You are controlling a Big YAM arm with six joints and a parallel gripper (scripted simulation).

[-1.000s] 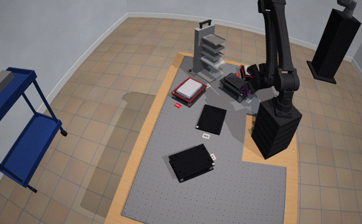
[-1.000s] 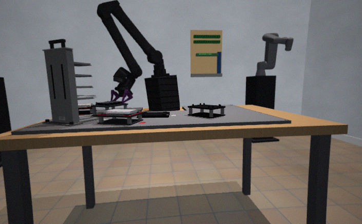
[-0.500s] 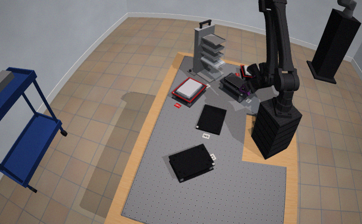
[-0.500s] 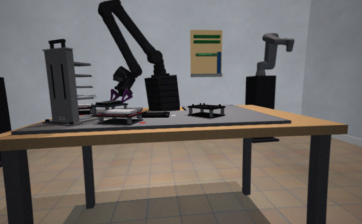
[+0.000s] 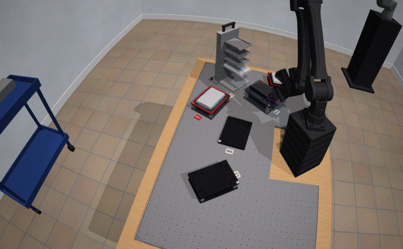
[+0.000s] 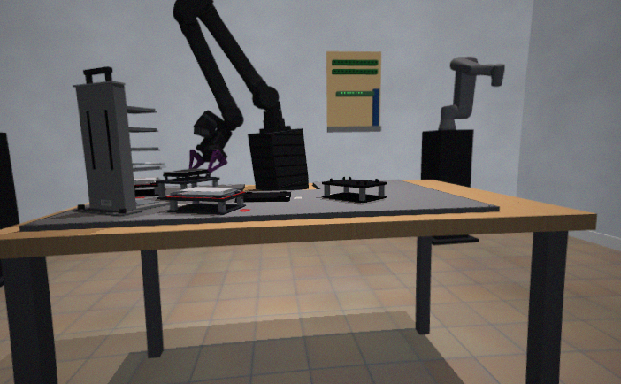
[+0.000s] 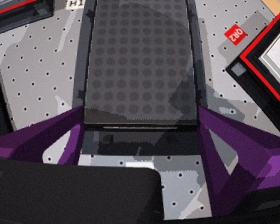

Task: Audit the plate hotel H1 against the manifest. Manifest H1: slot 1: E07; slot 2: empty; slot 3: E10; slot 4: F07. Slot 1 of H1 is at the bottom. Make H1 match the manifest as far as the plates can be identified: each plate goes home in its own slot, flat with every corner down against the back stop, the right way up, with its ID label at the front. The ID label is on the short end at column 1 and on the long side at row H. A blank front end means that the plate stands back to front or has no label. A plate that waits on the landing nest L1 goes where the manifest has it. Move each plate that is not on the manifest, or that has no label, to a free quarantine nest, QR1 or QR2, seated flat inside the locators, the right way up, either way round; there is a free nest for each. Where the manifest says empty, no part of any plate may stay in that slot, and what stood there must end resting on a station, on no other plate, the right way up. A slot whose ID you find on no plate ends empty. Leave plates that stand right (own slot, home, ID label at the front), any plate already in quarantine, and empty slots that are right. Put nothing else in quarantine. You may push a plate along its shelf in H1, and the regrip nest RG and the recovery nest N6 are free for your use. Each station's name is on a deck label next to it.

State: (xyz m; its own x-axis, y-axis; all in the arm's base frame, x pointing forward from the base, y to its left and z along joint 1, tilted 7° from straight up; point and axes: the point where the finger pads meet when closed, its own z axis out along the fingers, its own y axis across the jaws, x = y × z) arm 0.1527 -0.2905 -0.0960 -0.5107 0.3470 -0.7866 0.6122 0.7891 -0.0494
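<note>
My gripper is now 4 cm short of the dark plate and 3 cm to the left of it. Also, from my hand: RG label: 9 cm below, 4 cm behind, 3 cm to the left; then QR2 label: 19 cm to the right, 9 cm below, 2 cm ahead; then regrip nest: 4 cm ahead, 3 cm to the right, 3 cm below.
</note>
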